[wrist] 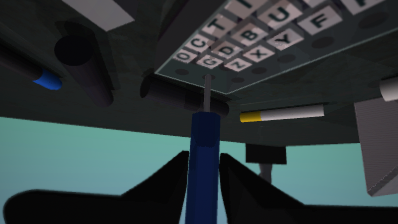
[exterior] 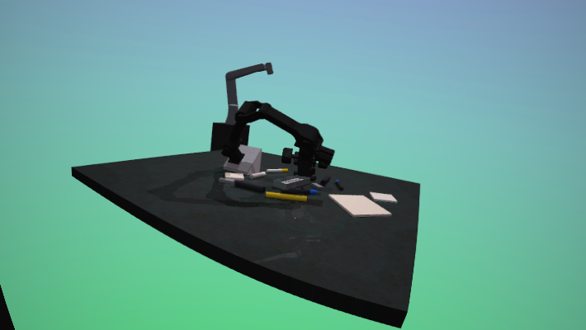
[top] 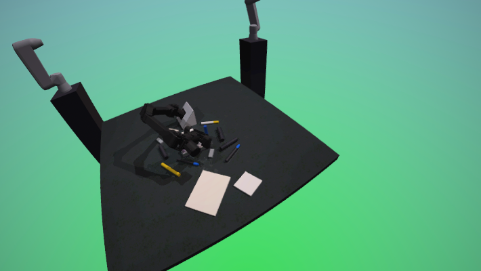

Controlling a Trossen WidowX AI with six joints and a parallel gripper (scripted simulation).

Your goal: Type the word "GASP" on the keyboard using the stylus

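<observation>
Now: gripper tip 80 mm short of the grey block, 70 mm above it and 20 mm to the left of it. From my gripper tip the other things lie so: blue stylus 10 mm below; then yellow marker 270 mm to the right, 70 mm below, 70 mm ahead; then white yellow-tipped pen 170 mm behind, 100 mm to the left, 70 mm below.
</observation>
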